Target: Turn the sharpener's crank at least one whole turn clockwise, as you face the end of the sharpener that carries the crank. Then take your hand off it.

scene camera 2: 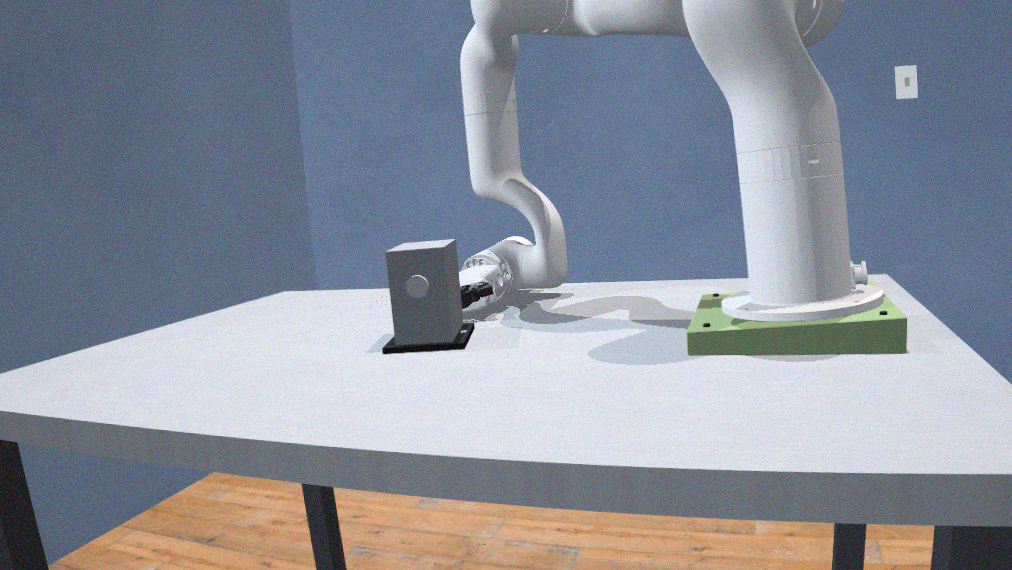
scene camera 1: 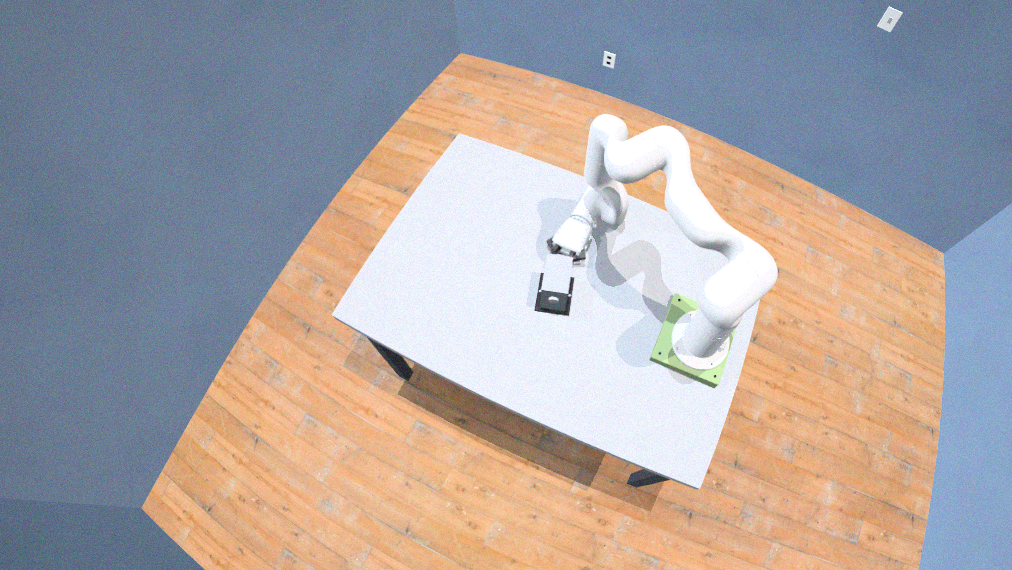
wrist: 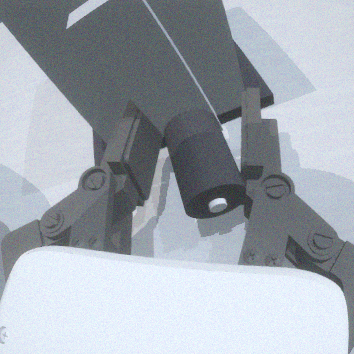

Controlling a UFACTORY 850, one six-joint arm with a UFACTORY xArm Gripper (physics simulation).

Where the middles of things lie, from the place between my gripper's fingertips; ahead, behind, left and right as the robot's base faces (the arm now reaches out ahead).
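Sharpener (scene camera 2: 424, 284): from my hand, 40 mm above, 40 mm to the left, 30 mm behind. Black crank handle (wrist: 204, 168): 10 mm above my hand, 30 mm to the right.
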